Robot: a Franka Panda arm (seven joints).
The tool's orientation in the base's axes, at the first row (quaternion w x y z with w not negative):
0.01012, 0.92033, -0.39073, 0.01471
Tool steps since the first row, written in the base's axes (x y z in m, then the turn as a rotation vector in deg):
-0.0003, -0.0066, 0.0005, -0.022, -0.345, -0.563
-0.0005, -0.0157, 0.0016, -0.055, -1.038, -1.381
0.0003, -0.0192, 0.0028, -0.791, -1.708, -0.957
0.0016, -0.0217, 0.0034, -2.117, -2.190, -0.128
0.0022, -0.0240, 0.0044, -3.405, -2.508, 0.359
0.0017, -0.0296, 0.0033, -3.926, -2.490, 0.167
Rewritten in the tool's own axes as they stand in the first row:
0.0046, 0.0048, -0.0003, 0.213, 0.251, 0.573
0.0110, 0.0113, -0.0011, 0.660, 0.751, 1.410
0.0141, 0.0131, -0.0022, 0.645, 1.748, 0.993
0.0168, 0.0139, -0.0027, 0.100, 3.043, 0.153
0.0189, 0.0151, -0.0036, -0.548, 4.194, -0.348
0.0226, 0.0194, -0.0024, -0.930, 4.555, -0.167

